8 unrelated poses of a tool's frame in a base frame.
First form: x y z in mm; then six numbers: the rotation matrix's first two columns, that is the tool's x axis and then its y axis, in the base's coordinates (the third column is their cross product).
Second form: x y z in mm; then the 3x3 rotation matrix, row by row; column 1 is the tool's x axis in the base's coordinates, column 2 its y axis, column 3 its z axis. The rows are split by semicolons. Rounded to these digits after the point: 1 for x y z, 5 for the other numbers.
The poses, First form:
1: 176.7 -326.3 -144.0 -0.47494 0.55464 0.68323 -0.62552 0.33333 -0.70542
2: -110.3 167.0 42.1 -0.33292 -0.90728 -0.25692 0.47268 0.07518 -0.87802
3: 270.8 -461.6 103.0 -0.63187 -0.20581 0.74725 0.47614 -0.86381 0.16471
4: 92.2 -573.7 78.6 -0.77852 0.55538 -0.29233 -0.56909 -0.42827 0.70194
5: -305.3 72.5 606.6 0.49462 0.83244 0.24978 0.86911 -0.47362 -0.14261
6: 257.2 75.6 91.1 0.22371 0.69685 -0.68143 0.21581 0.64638 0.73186
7: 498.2 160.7 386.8 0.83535 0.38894 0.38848 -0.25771 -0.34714 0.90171
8: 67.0 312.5 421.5 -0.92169 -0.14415 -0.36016 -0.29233 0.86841 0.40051
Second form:
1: 176.7 -326.3 -144.0; -0.47494 -0.62552 -0.61900; 0.55464 0.33333 -0.76241; 0.68323 -0.70542 0.18863
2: -110.3 167.0 42.1; -0.33292 0.47268 0.81593; -0.90728 0.07518 -0.41375; -0.25692 -0.87802 0.40382
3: 270.8 -461.6 103.0; -0.63187 0.47614 0.61158; -0.20581 -0.86381 0.45987; 0.74725 0.16471 0.64381
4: 92.2 -573.7 78.6; -0.77852 -0.56909 0.26465; 0.55538 -0.42827 0.71284; -0.29233 0.70194 0.64948
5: -305.3 72.5 606.6; 0.49462 0.86911 -0.00041; 0.83244 -0.47362 0.28762; 0.24978 -0.14261 -0.95774
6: 257.2 75.6 91.1; 0.22371 0.21581 0.95046; 0.69685 0.64638 -0.31078; -0.68143 0.73186 -0.00579
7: 498.2 160.7 386.8; 0.83535 -0.25771 0.48557; 0.38894 -0.34714 -0.85336; 0.38848 0.90171 -0.18975
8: 67.0 312.5 421.5; -0.92169 -0.29233 0.25503; -0.14415 0.86841 0.47443; -0.36016 0.40051 -0.84254
